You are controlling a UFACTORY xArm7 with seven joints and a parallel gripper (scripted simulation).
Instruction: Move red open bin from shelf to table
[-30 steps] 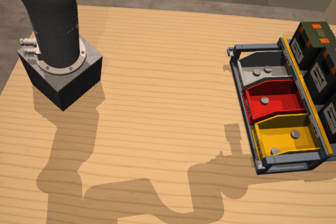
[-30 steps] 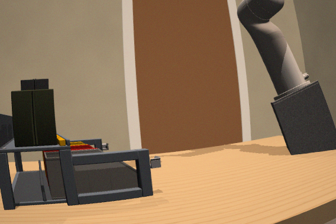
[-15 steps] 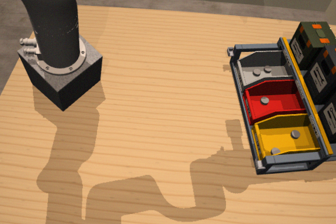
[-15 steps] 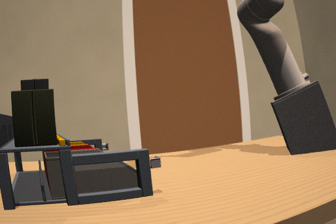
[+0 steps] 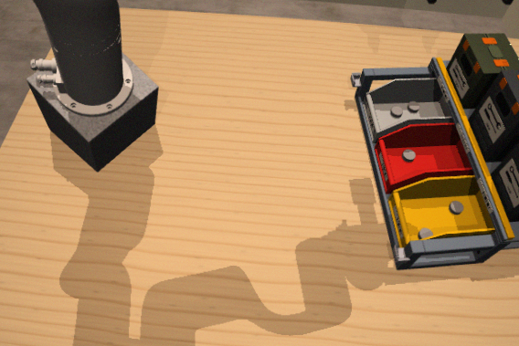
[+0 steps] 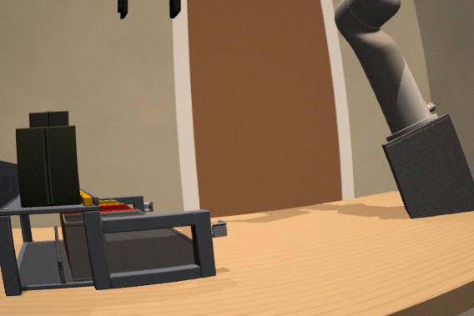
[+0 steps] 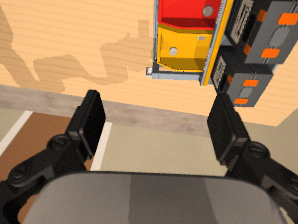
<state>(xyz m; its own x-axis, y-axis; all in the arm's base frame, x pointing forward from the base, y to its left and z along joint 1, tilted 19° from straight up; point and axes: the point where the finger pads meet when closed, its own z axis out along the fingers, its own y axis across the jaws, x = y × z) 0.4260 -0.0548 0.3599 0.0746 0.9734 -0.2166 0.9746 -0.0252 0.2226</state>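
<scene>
Now: the red open bin 36 cm below my hand, 8 cm ahead of it and 1 cm to the right of it. The rest, counted from my hand: dark box: 26 cm below, 19 cm ahead, 10 cm to the left; yellow open bin: 36 cm below, 12 cm to the right, 8 cm ahead.
</scene>
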